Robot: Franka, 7 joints.
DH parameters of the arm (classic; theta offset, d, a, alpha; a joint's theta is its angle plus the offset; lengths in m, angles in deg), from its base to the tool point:
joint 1: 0 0.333 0 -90
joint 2: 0 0 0 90
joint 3: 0 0.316 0.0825 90
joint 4: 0 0 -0.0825 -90
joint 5: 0 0.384 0 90
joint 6: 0 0 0.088 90
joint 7: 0 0.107 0 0
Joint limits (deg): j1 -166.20..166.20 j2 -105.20..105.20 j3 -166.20..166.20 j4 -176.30..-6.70 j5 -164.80..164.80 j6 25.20..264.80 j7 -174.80..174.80
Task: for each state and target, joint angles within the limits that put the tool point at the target. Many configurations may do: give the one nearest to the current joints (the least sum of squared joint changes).
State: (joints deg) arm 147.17 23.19 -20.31 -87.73 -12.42 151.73 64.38
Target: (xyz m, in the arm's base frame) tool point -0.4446 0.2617 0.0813
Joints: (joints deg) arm 157.74 36.23 -7.59 -123.61 -12.58 142.24 64.38
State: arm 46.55 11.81 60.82 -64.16 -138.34 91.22 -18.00
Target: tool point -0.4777 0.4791 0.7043
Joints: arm 86.88 28.40 71.79 -80.36 -139.57 104.36 -18.00
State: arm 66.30 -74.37 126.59 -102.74 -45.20 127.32 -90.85
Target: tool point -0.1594 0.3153 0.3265
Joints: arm 47.47 -85.02 97.78 -154.53 -43.71 109.76 -90.85
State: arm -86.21 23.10 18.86 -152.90 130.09 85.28 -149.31
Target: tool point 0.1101 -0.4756 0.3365
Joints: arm -96.50 4.59 9.13 -144.58 132.26 80.99 -149.31
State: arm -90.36 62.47 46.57 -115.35 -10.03 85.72 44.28
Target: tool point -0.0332 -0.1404 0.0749
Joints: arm -108.14 49.84 11.52 -145.58 -20.24 66.78 44.28
